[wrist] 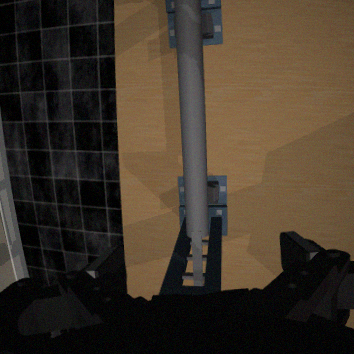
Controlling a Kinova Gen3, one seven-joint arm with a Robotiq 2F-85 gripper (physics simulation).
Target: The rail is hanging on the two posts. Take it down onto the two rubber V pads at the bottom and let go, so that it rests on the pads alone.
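Frame: origin at the arm's base, x back, y right, z up, level; millimetres.
Seen in the pictures: gripper, fingertip midpoint: (201,257).
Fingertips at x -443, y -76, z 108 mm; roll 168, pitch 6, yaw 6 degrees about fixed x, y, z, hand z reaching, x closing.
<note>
Pixels of each thing's top centre, then the offset from my fingertips to it. "pt": a spot on its surface instead. Level surfaces: height alone.
- grey rail, middle of its top: (190,111) dx -24, dy +72, dz -161 mm
- far plate, surface spot: (208,26) pt dx -13, dy +195, dz -310 mm
- dark blue ladder-like frame, middle of its top: (178,329) dx -22, dy -109, dz -50 mm
- thin pale bar, surface spot: (198,267) pt dx -13, dy -118, dz -162 mm
- wooden table top, its level: dz -351 mm
The grey rail (193,110) runs lengthwise from the top edge to just above the gripper in the wrist view. It passes over two blue plates, a near one (223,199) and a far one (216,39). A dark block, perhaps part of a V pad, shows at the rail's right side on the near plate (213,192) and on the far plate (208,26). The rail hides its own underside, so its contact with the pads cannot be told. My gripper (201,257) is open and empty, its fingers wide apart on either side of the line of the rail, beyond its near end.
A dark blue ladder-like frame (215,250) stands at the rail's near end, with a thin pale bar (198,267) in its middle. The wooden table top (280,100) ends at the left, beside a dark tiled floor (60,105). A pale edge shows at the far left.
</note>
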